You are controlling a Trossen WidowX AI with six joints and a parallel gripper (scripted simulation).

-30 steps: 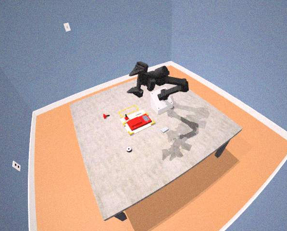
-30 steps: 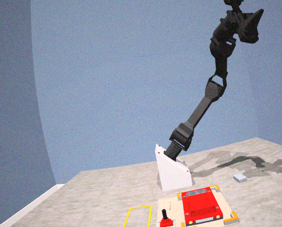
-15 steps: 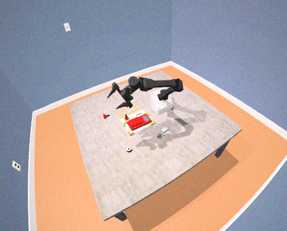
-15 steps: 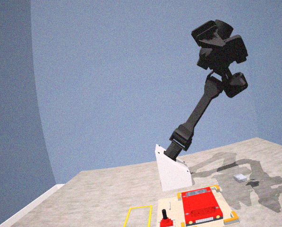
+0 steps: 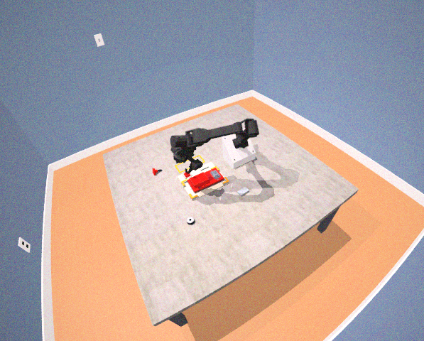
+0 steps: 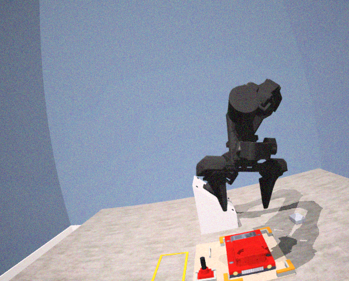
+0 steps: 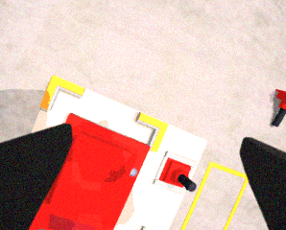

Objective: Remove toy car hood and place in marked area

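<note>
Right now my gripper tip is 13 cm above the red hood and 8 cm past it. Round my gripper tip: black-and-white wheel 21 cm to the left, 17 cm below, 8 cm ahead.
</note>
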